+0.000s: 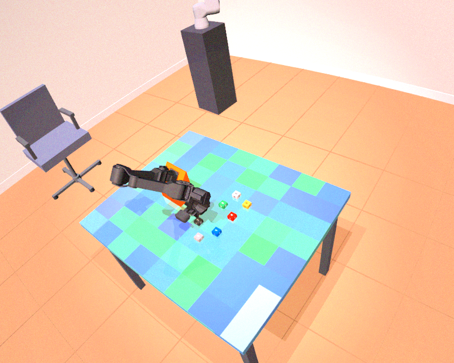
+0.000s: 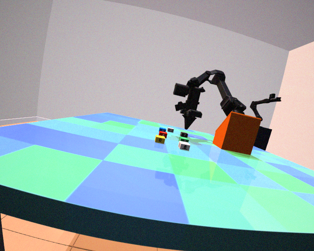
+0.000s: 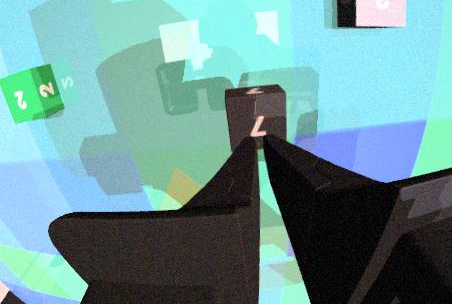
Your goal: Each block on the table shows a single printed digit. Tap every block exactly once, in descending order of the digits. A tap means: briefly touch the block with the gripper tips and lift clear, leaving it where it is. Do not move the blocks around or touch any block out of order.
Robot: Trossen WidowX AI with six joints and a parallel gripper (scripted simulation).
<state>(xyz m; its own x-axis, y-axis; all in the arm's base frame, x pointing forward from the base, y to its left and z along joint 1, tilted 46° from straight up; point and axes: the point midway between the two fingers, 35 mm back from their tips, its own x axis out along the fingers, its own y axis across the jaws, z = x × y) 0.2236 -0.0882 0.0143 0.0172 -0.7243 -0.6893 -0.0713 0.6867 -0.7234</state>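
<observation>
The dark grey block lies 3 cm below my gripper tip. Round my gripper tip: blue block 12 cm ahead, 3 cm below; then green block 3 cm ahead, 14 cm to the left, 3 cm below; then red block 12 cm ahead, 11 cm to the left, 3 cm below.
</observation>
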